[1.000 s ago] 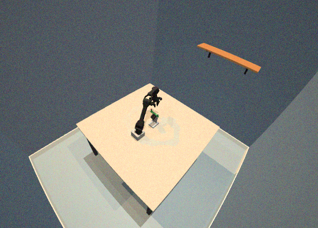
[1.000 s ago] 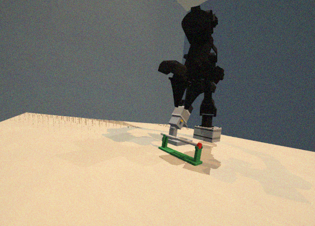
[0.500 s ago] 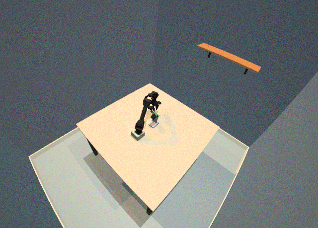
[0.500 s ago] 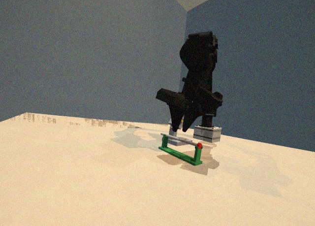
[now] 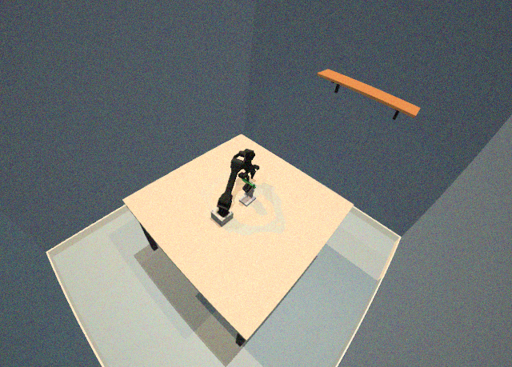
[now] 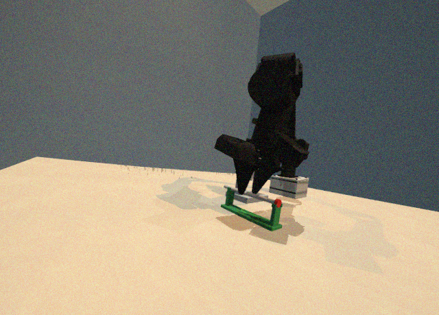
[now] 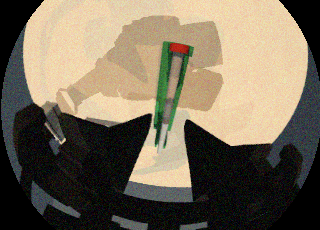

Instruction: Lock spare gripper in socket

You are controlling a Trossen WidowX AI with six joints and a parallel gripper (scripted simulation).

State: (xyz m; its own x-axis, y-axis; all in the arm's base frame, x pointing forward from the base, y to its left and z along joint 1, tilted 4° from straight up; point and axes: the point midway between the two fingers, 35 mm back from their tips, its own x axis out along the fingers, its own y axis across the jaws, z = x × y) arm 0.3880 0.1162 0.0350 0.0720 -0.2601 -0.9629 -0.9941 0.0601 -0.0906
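The green cradle is 1 cm to the left of my gripper tip and 2 cm below it. From my gripper tip the other things lie so: spare gripper (14 cm behind, 10 cm to the right, 8 cm above); grey mount (12 cm behind, 10 cm to the right, 1 cm above).
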